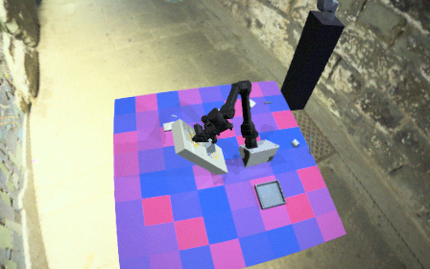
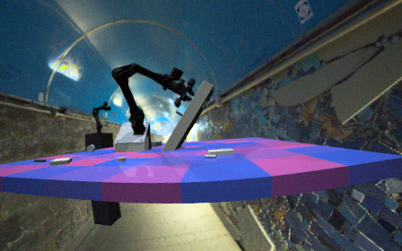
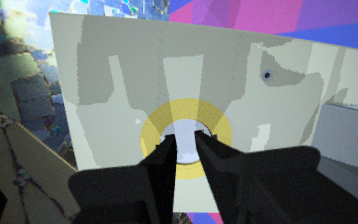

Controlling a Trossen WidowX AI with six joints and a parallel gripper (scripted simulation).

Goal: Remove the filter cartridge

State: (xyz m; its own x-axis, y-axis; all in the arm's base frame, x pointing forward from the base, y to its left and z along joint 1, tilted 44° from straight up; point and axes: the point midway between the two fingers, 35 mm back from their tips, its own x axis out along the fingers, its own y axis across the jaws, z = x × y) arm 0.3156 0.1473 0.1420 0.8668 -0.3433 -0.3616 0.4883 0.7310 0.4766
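Right now the grey tray is 42 cm behind my gripper tip, 28 cm to the left of it and 26 cm below it. Round my gripper tip: round filter cartridge 1 cm below, 1 cm ahead.
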